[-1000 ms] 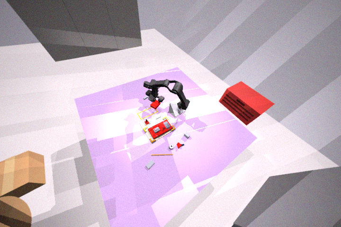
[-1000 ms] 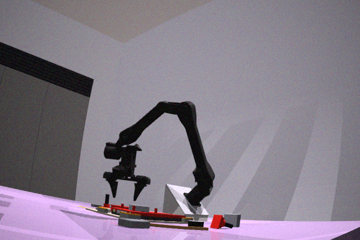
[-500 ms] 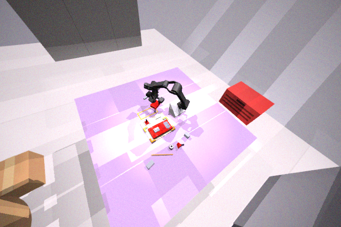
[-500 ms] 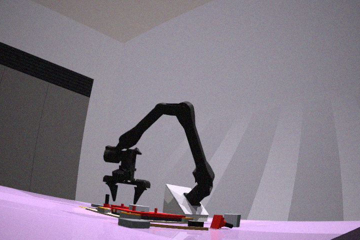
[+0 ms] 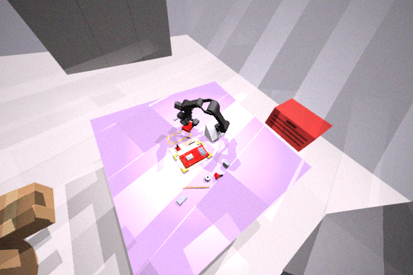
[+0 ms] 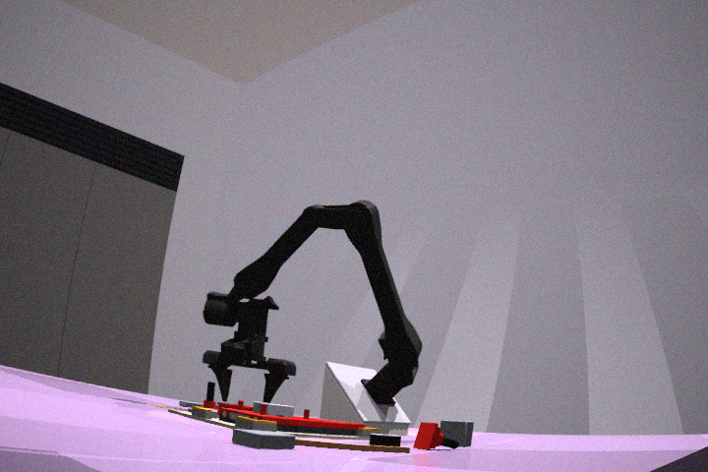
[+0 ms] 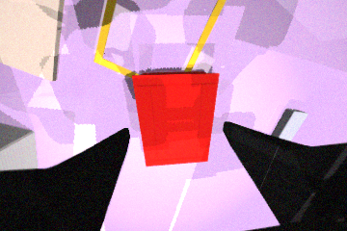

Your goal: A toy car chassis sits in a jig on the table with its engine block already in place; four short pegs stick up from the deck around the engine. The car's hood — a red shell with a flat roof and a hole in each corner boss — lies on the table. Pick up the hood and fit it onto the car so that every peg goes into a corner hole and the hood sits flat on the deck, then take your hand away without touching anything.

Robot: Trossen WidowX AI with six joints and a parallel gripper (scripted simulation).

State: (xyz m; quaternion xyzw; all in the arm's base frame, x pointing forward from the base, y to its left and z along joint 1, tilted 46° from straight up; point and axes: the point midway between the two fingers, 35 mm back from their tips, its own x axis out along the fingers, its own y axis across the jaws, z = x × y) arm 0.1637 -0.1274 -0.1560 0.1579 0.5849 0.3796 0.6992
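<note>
Right now my gripper tip is 1 cm above the red hood. From my gripper tip the other things lie so: white wheel 16 cm ahead, 45 cm to the left, 2 cm below; then wooden stick 26 cm ahead, 45 cm to the left, 2 cm below.
</note>
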